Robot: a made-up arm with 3 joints. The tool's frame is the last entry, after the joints. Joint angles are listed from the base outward. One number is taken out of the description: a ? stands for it. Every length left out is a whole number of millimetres.
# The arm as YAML. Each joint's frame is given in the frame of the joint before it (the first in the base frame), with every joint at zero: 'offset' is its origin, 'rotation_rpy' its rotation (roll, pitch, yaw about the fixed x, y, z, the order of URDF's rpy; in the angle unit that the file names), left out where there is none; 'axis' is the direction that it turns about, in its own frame. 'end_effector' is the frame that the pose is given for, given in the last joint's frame.
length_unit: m
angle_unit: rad
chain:
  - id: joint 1
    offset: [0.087, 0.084, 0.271]
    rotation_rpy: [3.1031, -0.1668, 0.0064]
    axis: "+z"
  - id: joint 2
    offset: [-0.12, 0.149, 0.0]
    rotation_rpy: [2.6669, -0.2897, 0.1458]
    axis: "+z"
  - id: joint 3
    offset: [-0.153, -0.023, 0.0]
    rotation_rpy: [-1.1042, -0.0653, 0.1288]
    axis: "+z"
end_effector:
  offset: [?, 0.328, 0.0]
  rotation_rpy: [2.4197, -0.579, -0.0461]
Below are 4 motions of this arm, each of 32 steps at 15 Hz.
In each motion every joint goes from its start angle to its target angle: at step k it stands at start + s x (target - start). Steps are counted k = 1, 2, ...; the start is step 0. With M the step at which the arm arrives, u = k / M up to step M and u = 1 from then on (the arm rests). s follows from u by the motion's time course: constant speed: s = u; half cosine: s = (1 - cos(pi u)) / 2; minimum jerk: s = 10 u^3 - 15 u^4 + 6 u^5.
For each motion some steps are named. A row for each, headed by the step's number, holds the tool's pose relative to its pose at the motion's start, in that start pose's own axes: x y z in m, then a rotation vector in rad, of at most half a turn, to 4 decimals.
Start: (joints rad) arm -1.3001 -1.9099 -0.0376
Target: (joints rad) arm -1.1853 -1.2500 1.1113
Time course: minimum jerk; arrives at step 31
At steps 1, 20, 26, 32:
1: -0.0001 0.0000 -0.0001 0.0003 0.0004 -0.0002
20: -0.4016 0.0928 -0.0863 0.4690 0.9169 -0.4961
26: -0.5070 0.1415 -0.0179 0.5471 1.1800 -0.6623
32: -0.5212 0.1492 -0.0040 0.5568 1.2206 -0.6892

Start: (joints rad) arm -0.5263 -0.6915 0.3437
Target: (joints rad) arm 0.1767 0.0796 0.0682
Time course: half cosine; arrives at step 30
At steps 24, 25, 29, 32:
24: -0.0712 0.1092 -0.1062 0.1543 0.0110 0.0024
25: -0.0712 0.1137 -0.1099 0.1610 0.0094 0.0049
29: -0.0706 0.1241 -0.1181 0.1763 0.0052 0.0113
32: -0.0706 0.1245 -0.1184 0.1770 0.0050 0.0116

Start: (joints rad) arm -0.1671 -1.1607 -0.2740
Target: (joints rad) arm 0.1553 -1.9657 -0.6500
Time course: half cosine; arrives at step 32
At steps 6, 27, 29, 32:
6: 0.0005 -0.0061 0.0277 -0.0672 -0.0773 -0.0293
27: -0.1212 0.0636 0.3128 -0.8953 -0.7145 -0.3299
29: -0.1296 0.0733 0.3222 -0.9369 -0.7353 -0.3434
32: -0.1344 0.0791 0.3273 -0.9609 -0.7470 -0.3511

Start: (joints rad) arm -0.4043 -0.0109 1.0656
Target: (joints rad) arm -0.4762 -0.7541 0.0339
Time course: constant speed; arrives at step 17
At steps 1, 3, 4, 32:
1: 0.0289 0.0082 0.0193 -0.0213 -0.0710 0.0466
3: 0.0796 0.0279 0.0641 -0.0673 -0.2151 0.1350
4: 0.1010 0.0393 0.0893 -0.0920 -0.2881 0.1768
32: 0.0971 0.2290 0.4476 -0.5195 -1.2712 0.5566

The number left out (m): 0.249
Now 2 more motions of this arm.
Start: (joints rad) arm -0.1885 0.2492 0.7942
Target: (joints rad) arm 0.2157 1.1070 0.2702
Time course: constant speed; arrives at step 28
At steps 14, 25, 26, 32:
14: 0.0394 0.0404 -0.0069 -0.0822 0.1216 0.2134
25: 0.0865 0.0937 -0.0194 -0.1206 0.2011 0.4260
26: 0.0911 0.0996 -0.0209 -0.1229 0.2075 0.4470
32: 0.1003 0.1118 -0.0238 -0.1270 0.2197 0.4897

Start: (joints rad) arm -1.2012 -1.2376 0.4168
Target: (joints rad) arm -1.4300 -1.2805 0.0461
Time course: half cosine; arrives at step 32
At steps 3, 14, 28, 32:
3: 0.0036 0.0005 0.0024 -0.0046 -0.0016 0.0081
14: 0.0658 0.0168 0.0426 -0.0817 -0.0326 0.1536
28: 0.1510 0.0624 0.0951 -0.1774 -0.0859 0.3734
32: 0.1564 0.0663 0.0984 -0.1831 -0.0899 0.3885

